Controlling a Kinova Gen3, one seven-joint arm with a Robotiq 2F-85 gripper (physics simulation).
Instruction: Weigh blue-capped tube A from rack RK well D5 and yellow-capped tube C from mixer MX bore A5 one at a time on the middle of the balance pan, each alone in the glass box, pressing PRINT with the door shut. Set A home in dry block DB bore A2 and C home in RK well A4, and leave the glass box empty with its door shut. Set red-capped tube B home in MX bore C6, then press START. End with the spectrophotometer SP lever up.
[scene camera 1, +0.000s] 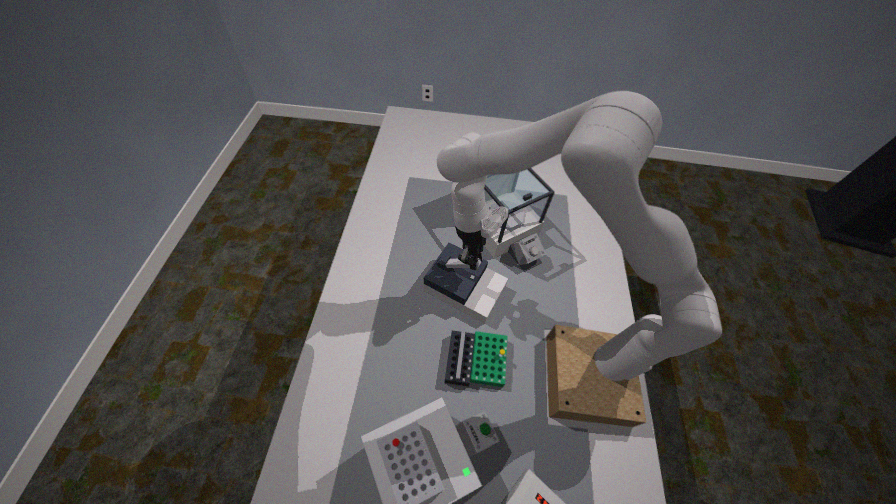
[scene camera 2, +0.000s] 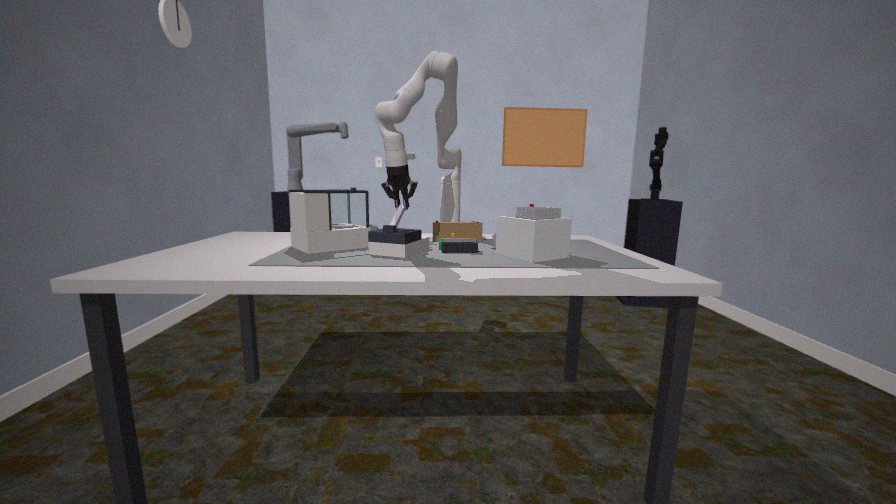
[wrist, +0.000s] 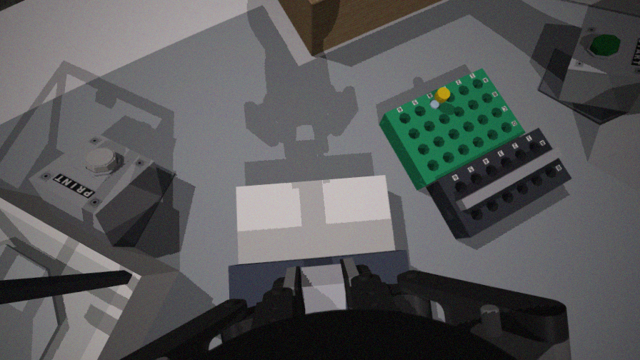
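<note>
My gripper (scene camera 1: 471, 262) (scene camera 2: 401, 203) (wrist: 322, 280) is shut on the white lever (scene camera 2: 397, 216) (wrist: 323, 295), which stands tilted up from the spectrophotometer SP (scene camera 1: 448, 282) (scene camera 2: 394, 236) (wrist: 355, 200). Yellow-capped tube C (scene camera 1: 501, 351) (scene camera 2: 453, 235) (wrist: 443, 94) stands in the green rack RK (scene camera 1: 488, 376) (wrist: 452, 165), apparently in well A4. Red-capped tube B (scene camera 1: 395, 442) (scene camera 2: 531, 204) stands in mixer MX (scene camera 1: 451, 451) (scene camera 2: 532, 238); its bore label is unreadable. Blue-capped tube A does not show. Dry block DB (scene camera 1: 449, 376) (wrist: 450, 215) has a light bar along it.
The glass box (scene camera 1: 546, 208) (scene camera 2: 367, 210) stands beside SP; its door state is unclear. The PRINT button (scene camera 1: 533, 250) (wrist: 101, 160) is near it. The green START button (scene camera 1: 484, 429) (wrist: 605, 45) is beside MX. A wooden block (scene camera 1: 588, 376) (scene camera 2: 457, 231) (wrist: 360, 20) stands by the arm's base.
</note>
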